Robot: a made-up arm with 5 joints. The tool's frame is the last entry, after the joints. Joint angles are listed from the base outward.
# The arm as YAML. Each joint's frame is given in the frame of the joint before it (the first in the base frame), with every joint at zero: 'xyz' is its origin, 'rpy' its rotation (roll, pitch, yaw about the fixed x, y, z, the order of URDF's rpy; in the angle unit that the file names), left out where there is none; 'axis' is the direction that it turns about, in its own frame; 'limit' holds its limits. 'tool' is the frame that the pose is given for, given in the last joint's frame.
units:
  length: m
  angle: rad
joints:
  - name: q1
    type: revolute
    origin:
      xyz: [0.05, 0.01, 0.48]
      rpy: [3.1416, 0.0, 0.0]
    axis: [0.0, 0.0, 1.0]
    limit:
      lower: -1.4
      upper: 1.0
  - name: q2
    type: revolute
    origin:
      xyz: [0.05, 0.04, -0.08]
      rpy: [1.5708, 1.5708, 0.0]
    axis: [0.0, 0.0, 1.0]
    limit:
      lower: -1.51
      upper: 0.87
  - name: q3
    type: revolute
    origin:
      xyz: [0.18, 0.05, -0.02]
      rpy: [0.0, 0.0, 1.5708]
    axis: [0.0, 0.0, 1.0]
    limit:
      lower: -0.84
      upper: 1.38
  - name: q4
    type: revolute
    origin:
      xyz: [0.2, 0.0, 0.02]
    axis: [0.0, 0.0, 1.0]
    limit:
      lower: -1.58
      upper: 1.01
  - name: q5
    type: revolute
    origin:
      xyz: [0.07, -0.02, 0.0]
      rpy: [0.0, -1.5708, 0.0]
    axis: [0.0, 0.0, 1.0]
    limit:
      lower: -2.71
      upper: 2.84
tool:
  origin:
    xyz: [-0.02, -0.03, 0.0]
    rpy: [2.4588, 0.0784, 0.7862]
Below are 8 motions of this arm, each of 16 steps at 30 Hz.
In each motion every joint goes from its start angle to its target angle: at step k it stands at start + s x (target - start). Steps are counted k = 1, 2, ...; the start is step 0. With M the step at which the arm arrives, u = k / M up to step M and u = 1 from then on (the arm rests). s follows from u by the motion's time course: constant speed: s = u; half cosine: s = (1 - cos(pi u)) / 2; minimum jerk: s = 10 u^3 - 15 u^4 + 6 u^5.
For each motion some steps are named. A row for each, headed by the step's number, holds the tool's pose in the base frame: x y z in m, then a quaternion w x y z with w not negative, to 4 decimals.
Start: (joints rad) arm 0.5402 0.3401 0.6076 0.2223 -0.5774
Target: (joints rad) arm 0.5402 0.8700 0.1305 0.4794 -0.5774
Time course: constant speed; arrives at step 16
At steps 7, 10, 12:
7: 0.3158 -0.2347 0.4606 0.4060 0.7136 0.5305 0.2109
10: 0.3214 -0.2380 0.4422 0.3820 0.7246 0.5372 0.2010
12: 0.3243 -0.2398 0.4294 0.3658 0.7316 0.5415 0.1943

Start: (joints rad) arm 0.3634 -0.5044 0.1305 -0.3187 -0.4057
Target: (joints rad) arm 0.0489 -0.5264 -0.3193 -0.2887 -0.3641
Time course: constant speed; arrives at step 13
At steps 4, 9, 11, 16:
4: 0.2216 -0.1094 0.9193 0.8836 -0.0427 0.0914 0.4572
9: 0.1989 -0.0822 0.9508 0.8611 -0.1045 0.0262 0.4970
11: 0.1873 -0.0732 0.9615 0.8500 -0.1266 -0.0021 0.5113
16: 0.1744 -0.0655 0.9712 0.8378 -0.1471 -0.0315 0.5248

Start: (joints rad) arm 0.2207 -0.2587 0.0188 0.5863 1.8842
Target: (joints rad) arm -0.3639 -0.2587 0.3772 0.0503 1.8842
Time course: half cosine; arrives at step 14
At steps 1, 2, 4, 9, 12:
1: 0.3643 -0.0635 0.7979 0.3347 -0.5053 0.7917 -0.0766
2: 0.3663 -0.0568 0.7958 0.3377 -0.5138 0.7850 -0.0752
4: 0.3725 -0.0312 0.7879 0.3490 -0.5449 0.7593 -0.0691
9: 0.3717 0.0693 0.7572 0.3919 -0.6506 0.6494 -0.0386
12: 0.3591 0.1120 0.7436 0.4100 -0.6903 0.5957 -0.0212

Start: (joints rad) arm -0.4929 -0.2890 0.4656 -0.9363 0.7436
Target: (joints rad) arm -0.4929 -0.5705 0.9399 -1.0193 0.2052
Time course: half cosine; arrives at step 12
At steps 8, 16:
8: 0.2647 0.0698 0.7655 0.7754 -0.2696 0.2405 0.5180
16: 0.2557 0.0598 0.7512 0.7540 -0.2285 0.2367 0.5686

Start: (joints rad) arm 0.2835 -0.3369 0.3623 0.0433 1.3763
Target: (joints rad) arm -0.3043 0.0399 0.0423 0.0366 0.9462
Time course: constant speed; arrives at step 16
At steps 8, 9, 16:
8: 0.3971 -0.0068 0.7782 0.6009 -0.3694 0.6980 0.1239
9: 0.4020 0.0053 0.7772 0.6022 -0.3730 0.6910 0.1442
16: 0.4230 0.0985 0.7665 0.5932 -0.3919 0.6426 0.2857

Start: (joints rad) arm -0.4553 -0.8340 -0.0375 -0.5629 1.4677
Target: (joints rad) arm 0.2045 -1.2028 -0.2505 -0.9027 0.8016
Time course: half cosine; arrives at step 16
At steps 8, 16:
8: -0.0148 -0.0196 0.9307 0.9288 -0.2943 -0.1465 -0.1709
16: -0.1182 0.0118 0.8805 0.8372 -0.3397 -0.3589 -0.2343

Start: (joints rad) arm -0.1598 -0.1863 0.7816 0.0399 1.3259
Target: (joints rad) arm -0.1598 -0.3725 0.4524 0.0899 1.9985
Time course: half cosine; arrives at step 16
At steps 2, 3, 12, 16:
2: 0.3643 0.0454 0.6344 0.3469 -0.4620 0.7923 0.1963
3: 0.3648 0.0463 0.6397 0.3501 -0.4752 0.7858 0.1849
12: 0.3555 0.0540 0.7273 0.3799 -0.6430 0.6634 -0.0463
16: 0.3506 0.0540 0.7434 0.3800 -0.6626 0.6381 -0.0969

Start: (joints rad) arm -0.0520 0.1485 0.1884 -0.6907 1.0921
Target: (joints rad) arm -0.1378 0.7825 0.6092 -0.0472 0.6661
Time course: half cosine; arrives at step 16
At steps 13, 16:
13: 0.3893 0.0183 0.4229 0.2006 -0.0955 0.9117 0.3456
16: 0.3703 0.0169 0.3999 0.1391 -0.0590 0.9264 0.3449

